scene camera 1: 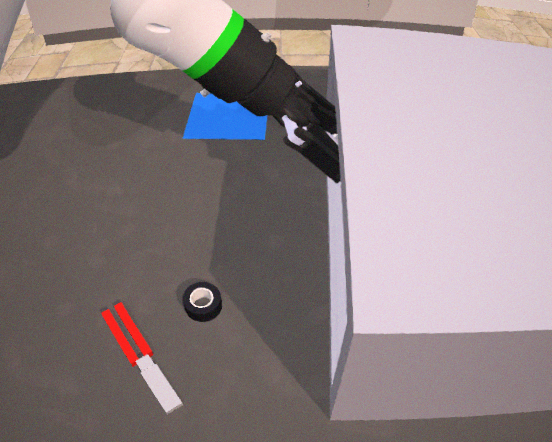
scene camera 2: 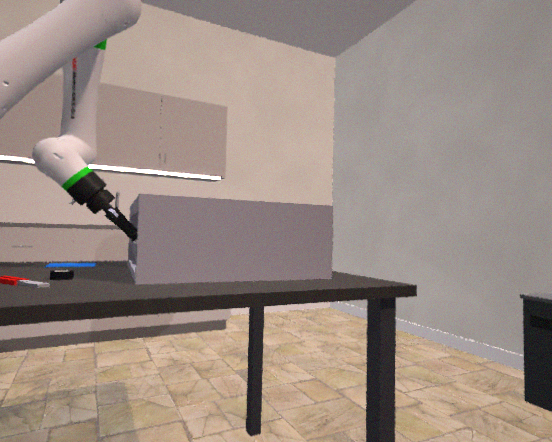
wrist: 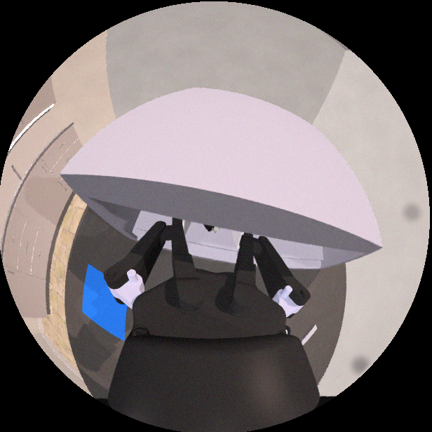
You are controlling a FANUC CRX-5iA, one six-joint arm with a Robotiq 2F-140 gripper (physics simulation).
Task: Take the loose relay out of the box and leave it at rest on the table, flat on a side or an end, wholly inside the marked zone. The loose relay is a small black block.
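Note:
The loose relay [wrist: 209,228], a small black block with pale prongs, lies inside the box [scene camera 1: 440,185] [scene camera 2: 235,240] [wrist: 215,145]. The box's top edge hides part of it in the wrist view, and it does not show in the scene views. My gripper [scene camera 1: 338,150] [scene camera 2: 135,235] [wrist: 211,218] is tilted down, partly open and empty. Its fingertips reach in through the box's open side, hidden in the scene views. In the wrist view the relay shows between the fingers, not gripped. The marked zone, a blue rectangle [scene camera 1: 225,125] [scene camera 2: 75,265] [wrist: 103,302], lies on the table outside the box.
The box's top overhangs the fingertips. A black tape roll [scene camera 1: 202,314] [scene camera 2: 61,275] and red-handled pliers [scene camera 1: 161,385] [scene camera 2: 15,281] lie on the table [scene camera 1: 125,225] [scene camera 2: 200,295], in front of the zone in scene camera 1.

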